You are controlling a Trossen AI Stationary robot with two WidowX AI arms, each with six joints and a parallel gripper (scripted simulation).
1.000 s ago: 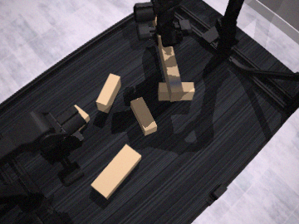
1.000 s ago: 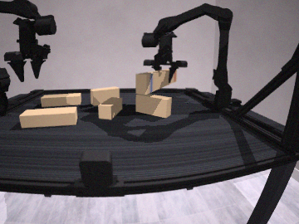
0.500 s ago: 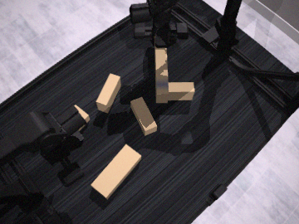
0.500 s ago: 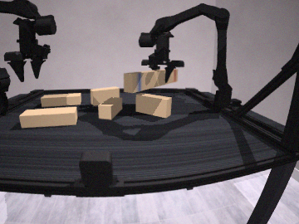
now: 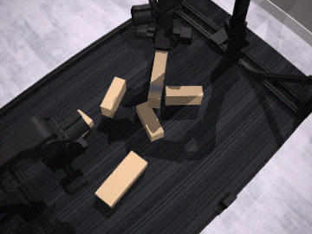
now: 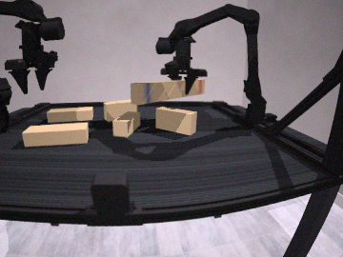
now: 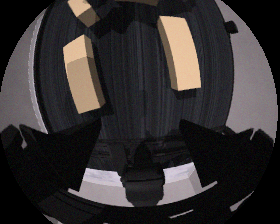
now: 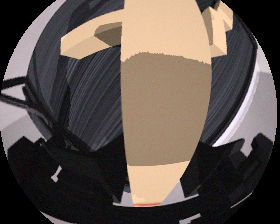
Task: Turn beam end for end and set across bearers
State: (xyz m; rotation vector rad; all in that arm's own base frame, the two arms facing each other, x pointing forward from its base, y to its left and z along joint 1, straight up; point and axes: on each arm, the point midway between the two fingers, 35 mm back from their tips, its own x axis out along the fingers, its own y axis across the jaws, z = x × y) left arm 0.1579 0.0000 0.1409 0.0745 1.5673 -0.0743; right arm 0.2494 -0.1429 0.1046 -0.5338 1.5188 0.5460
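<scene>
Now: right hand 3 cm past the beam, 4 cm to the right of it and 1 cm above it.
</scene>
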